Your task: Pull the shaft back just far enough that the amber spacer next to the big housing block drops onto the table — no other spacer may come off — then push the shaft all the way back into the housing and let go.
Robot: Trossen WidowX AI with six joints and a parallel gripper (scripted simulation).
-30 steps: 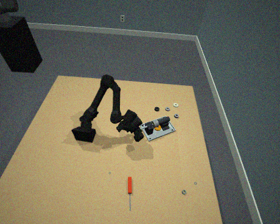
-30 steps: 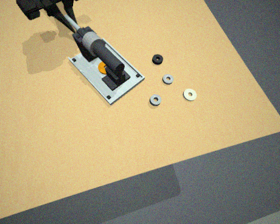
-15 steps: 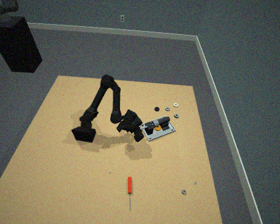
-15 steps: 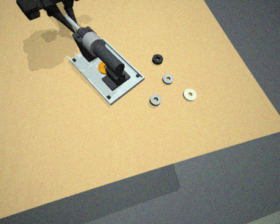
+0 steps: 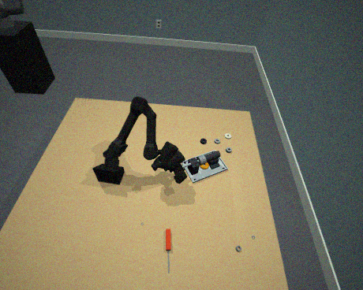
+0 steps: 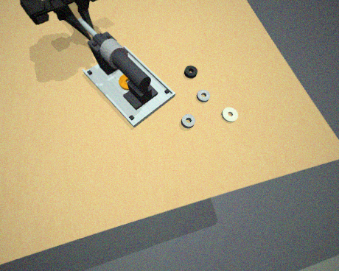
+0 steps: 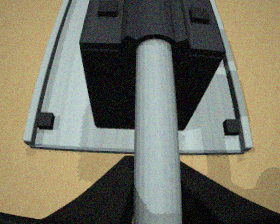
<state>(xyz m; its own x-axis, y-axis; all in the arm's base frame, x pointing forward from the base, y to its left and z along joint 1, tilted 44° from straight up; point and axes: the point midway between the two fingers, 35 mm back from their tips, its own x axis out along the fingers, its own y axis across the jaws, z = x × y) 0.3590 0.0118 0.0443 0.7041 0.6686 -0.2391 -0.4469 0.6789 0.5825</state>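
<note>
The grey shaft is 40 mm ahead of my gripper tip, 20 mm to the left of it and 30 mm above it. The rest, counted from my gripper tip: amber spacer: 120 mm ahead, 60 mm to the left, 40 mm below.
</note>
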